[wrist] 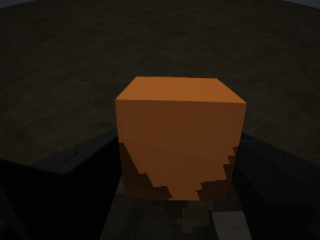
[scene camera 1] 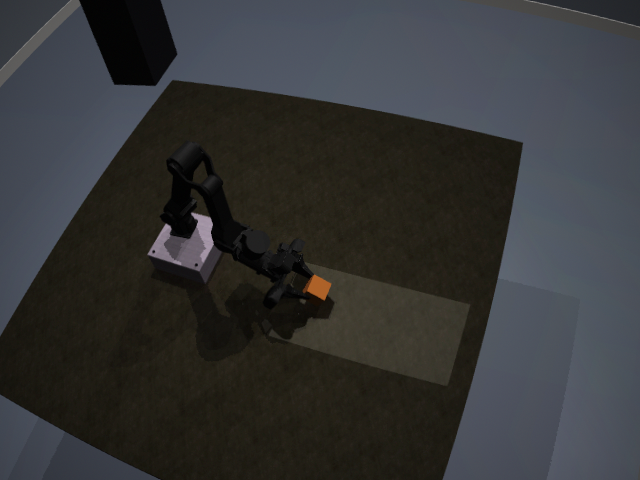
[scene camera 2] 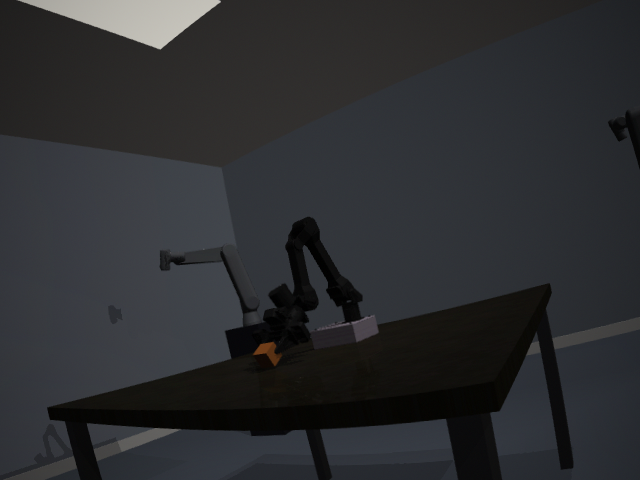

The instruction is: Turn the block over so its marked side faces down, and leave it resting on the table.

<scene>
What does my gripper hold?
An orange block.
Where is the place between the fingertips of my gripper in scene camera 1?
314,289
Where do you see an orange block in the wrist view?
178,138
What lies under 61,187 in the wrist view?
My gripper.
</scene>
